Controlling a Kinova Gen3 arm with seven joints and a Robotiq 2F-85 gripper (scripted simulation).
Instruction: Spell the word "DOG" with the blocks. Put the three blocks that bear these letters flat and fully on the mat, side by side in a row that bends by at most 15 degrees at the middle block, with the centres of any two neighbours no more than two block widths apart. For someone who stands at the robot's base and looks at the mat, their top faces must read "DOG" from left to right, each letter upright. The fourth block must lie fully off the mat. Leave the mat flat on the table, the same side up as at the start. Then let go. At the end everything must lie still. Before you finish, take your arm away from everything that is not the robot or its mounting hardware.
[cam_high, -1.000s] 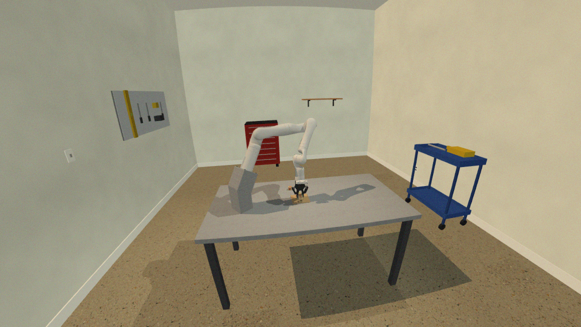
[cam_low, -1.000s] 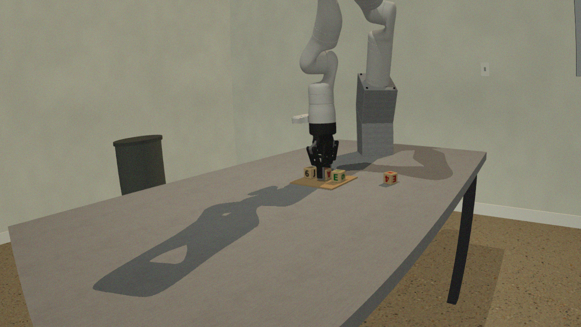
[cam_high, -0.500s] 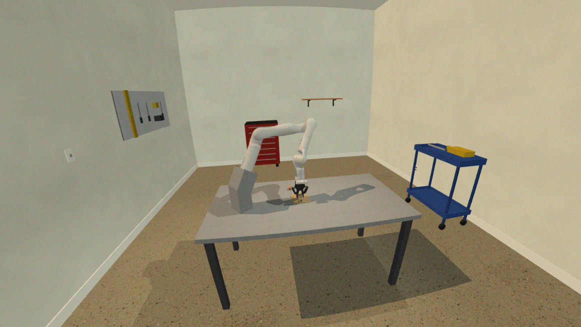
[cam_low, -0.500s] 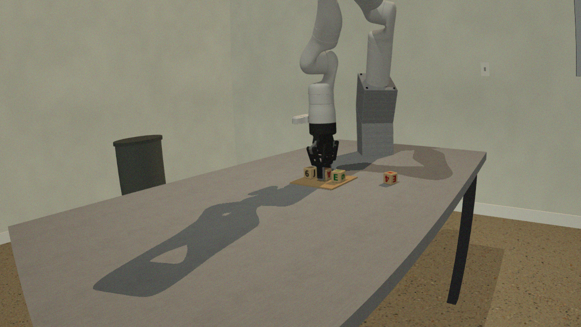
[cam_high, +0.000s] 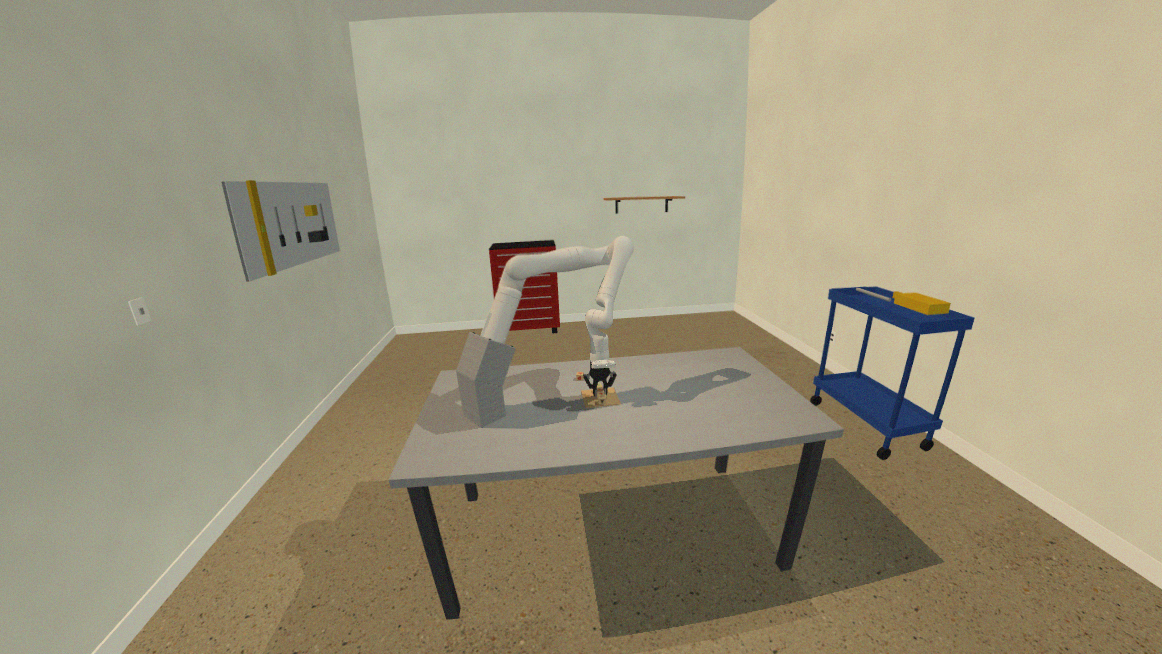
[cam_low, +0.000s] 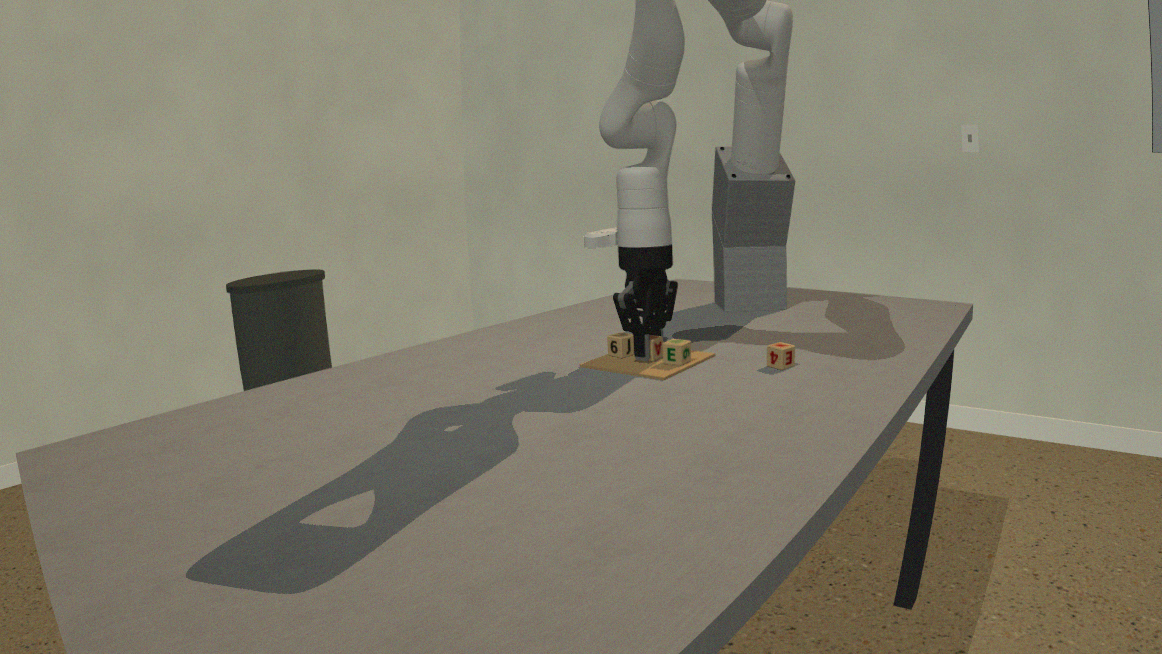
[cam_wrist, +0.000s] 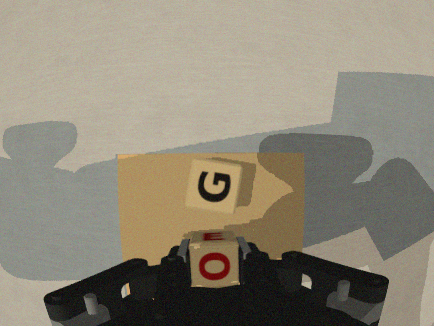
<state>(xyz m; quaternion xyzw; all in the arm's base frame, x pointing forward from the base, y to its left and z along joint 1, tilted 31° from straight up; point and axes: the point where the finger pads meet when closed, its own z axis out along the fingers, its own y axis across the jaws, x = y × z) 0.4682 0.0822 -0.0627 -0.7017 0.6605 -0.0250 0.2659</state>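
Right now the O block is right at my hand. Round my hand: tan mat 2 cm below; then G block 1 cm ahead, 5 cm to the right, 1 cm below; then D block 1 cm behind, 5 cm to the left, 1 cm below.
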